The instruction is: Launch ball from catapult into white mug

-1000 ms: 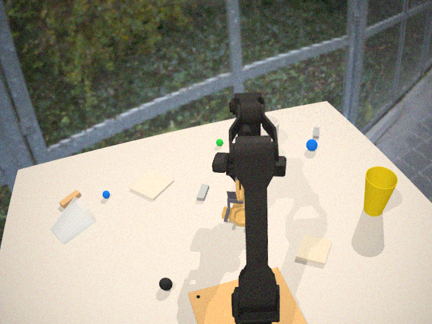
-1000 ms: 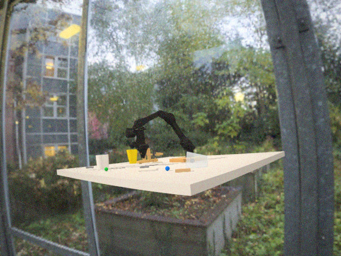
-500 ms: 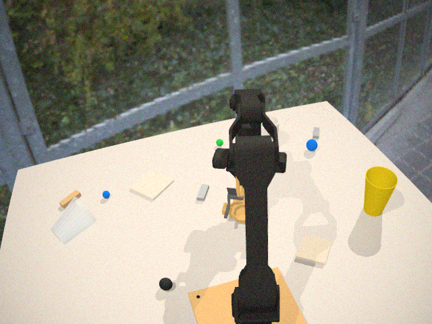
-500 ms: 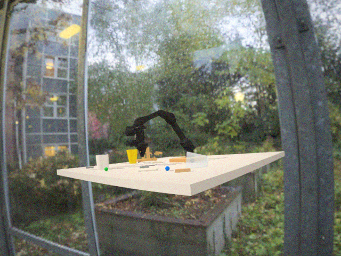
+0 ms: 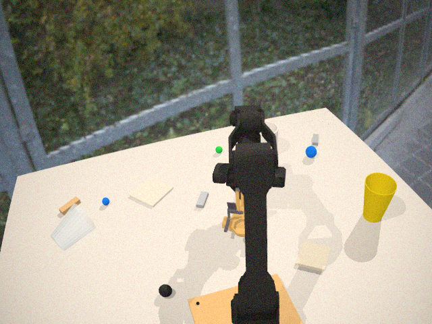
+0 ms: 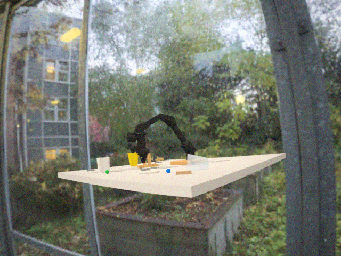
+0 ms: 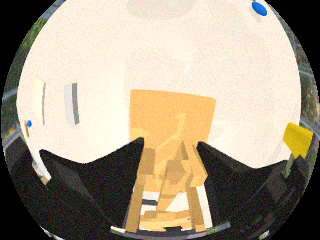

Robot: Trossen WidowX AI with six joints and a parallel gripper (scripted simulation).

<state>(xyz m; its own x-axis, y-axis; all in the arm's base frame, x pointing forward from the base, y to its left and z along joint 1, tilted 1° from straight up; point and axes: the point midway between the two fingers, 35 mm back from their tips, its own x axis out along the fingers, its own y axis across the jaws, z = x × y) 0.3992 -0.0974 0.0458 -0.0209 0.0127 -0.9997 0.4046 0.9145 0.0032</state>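
The black ball is 23 cm behind my gripper tip, 27 cm to the left of it and 2 cm below it. Also, from my gripper tip: tan square tile (22 cm behind, 10 cm to the right, 4 cm below); then wooden catapult (6 cm behind, 4 cm to the left, 2 cm above); then white mug (25 cm ahead, 13 cm to the right, 1 cm below).
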